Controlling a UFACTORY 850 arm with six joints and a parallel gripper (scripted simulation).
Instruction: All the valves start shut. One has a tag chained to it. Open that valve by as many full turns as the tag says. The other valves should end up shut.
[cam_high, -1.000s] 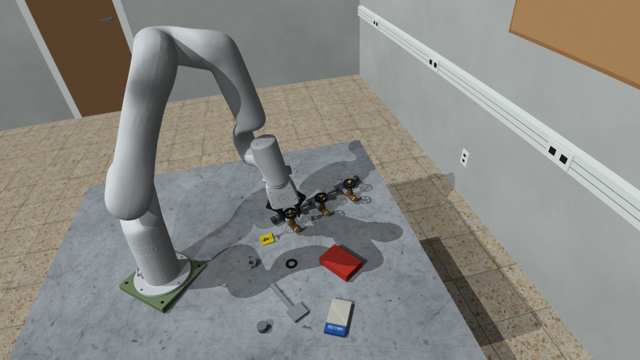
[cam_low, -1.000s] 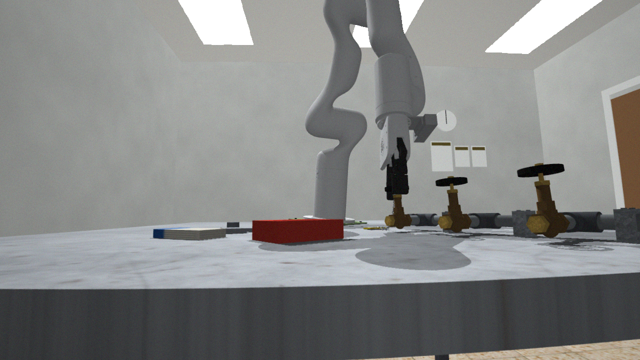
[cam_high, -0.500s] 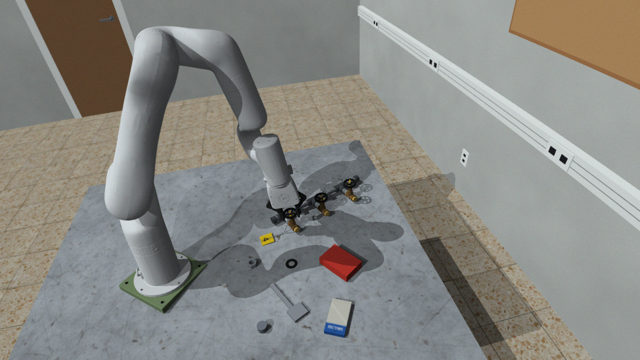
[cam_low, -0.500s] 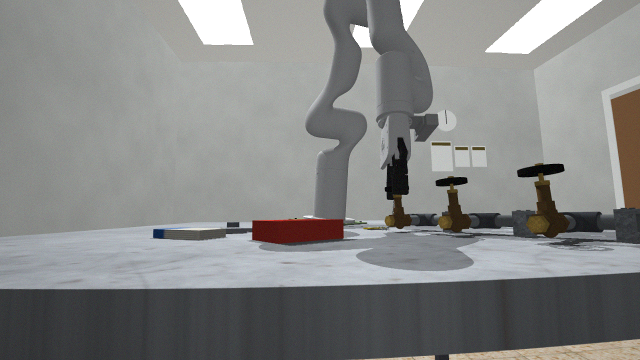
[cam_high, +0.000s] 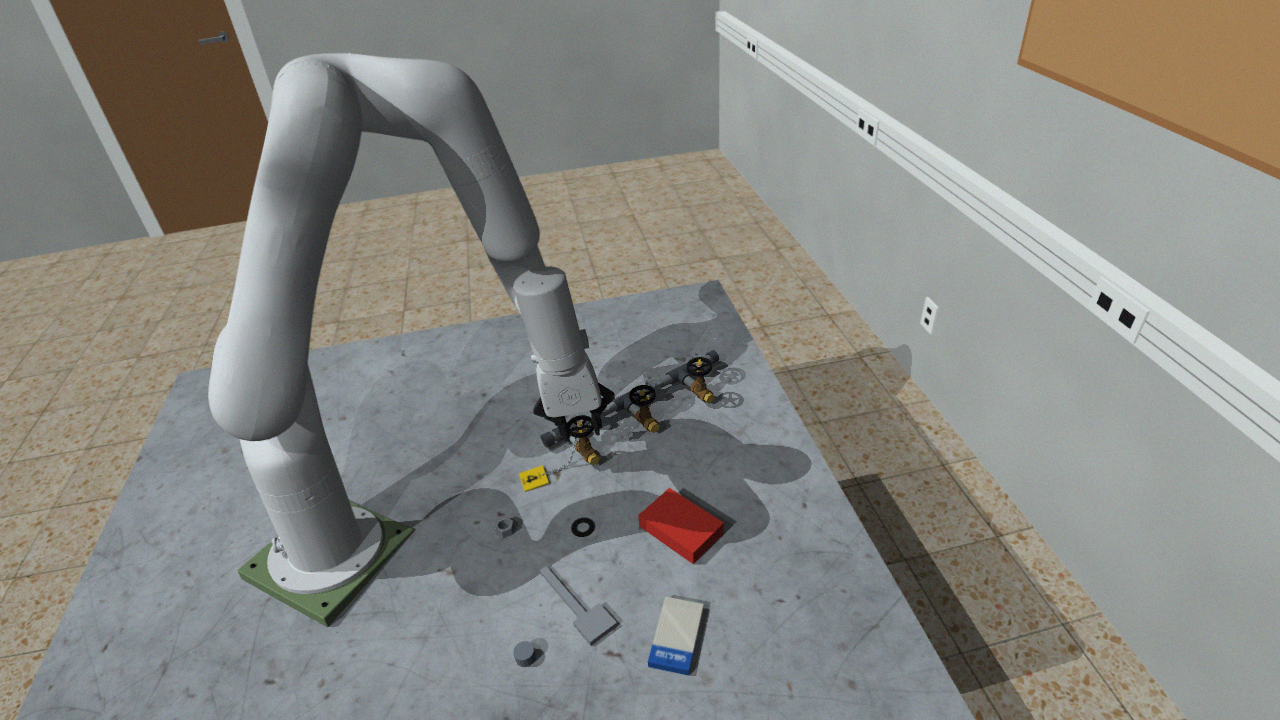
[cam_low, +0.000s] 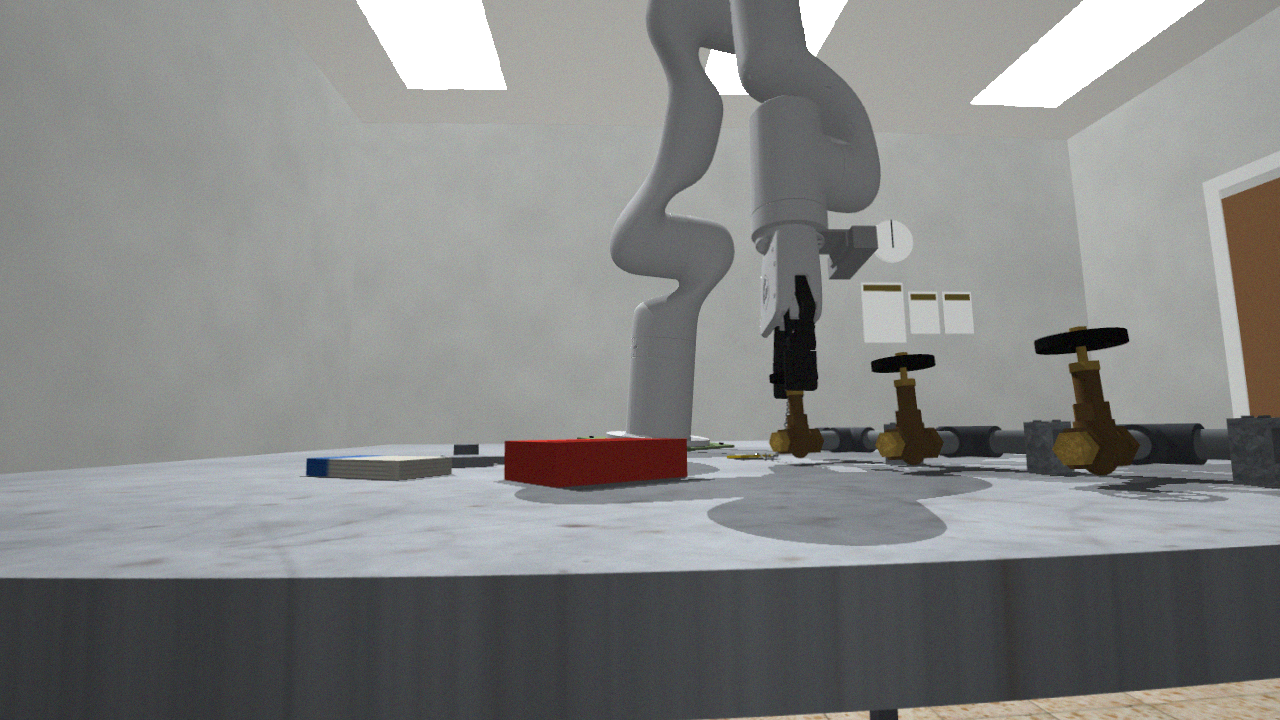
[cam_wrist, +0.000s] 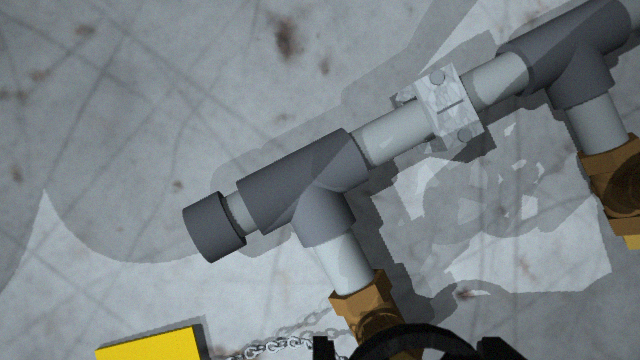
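My gripper is now 90 mm past the yellow tag, 90 mm above it and 20 mm to the left of it. The rest, counted from my hand: black washer 160 mm to the right, 90 mm below, 40 mm behind; red block 210 mm to the right, 130 mm ahead, 70 mm below; grey nut 170 mm behind, 120 mm to the right, 80 mm below.
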